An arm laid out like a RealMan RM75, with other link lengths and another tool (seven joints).
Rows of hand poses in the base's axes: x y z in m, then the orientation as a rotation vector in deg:
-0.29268 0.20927 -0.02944 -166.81 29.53 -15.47
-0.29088 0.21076 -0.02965 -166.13 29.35 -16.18
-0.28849 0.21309 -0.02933 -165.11 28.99 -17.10
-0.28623 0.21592 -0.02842 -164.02 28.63 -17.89
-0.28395 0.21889 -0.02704 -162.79 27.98 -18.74
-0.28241 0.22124 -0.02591 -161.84 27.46 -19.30
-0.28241 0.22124 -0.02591 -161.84 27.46 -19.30
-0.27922 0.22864 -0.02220 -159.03 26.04 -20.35
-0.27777 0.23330 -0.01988 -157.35 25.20 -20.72
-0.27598 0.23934 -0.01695 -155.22 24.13 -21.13
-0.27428 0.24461 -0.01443 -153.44 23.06 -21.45
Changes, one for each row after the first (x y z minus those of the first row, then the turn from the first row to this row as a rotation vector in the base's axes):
0.00180 0.00149 -0.00021 0.53 -0.62 0.05
0.00419 0.00382 0.00011 1.36 -1.48 0.20
0.00645 0.00665 0.00102 2.27 -2.27 0.35
0.00873 0.00962 0.00240 3.33 -3.16 0.70
0.01027 0.01197 0.00353 4.16 -3.79 0.99
0.01027 0.01197 0.00353 4.16 -3.79 0.99
0.01346 0.01937 0.00724 6.74 -5.28 1.80
0.01491 0.02403 0.00956 8.33 -6.01 2.31
0.01670 0.03007 0.01249 10.36 -6.91 2.97
0.01840 0.03534 0.01501 12.06 -7.66 3.66

